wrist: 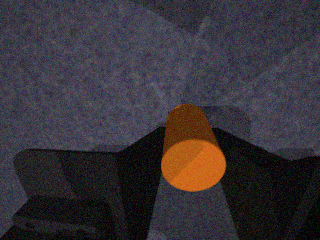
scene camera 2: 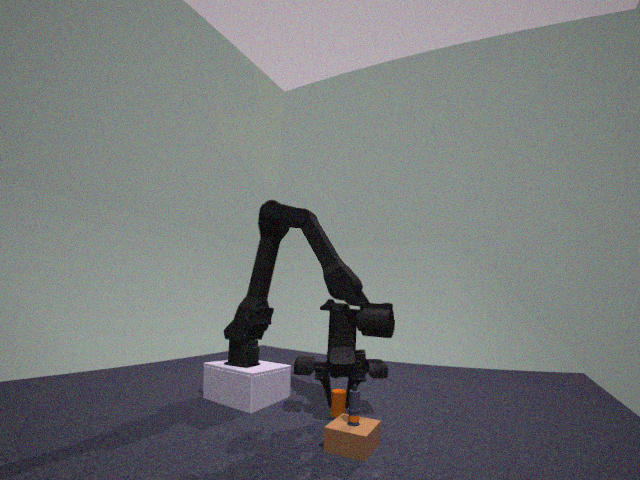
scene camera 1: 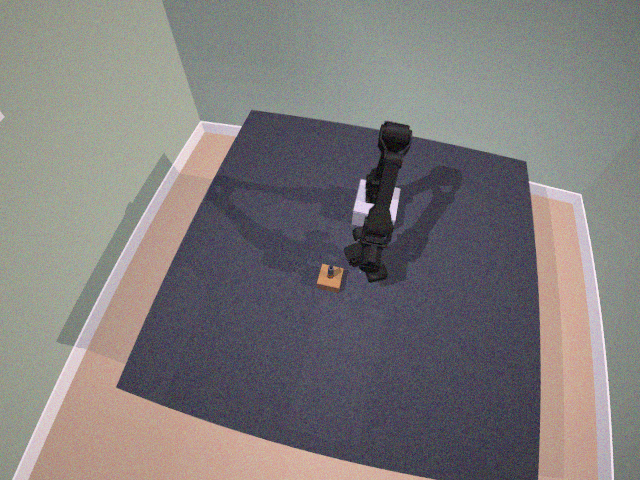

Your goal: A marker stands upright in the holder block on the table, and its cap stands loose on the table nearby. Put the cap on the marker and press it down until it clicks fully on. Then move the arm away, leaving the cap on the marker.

my gripper: holds an orange cap (wrist: 192, 160)
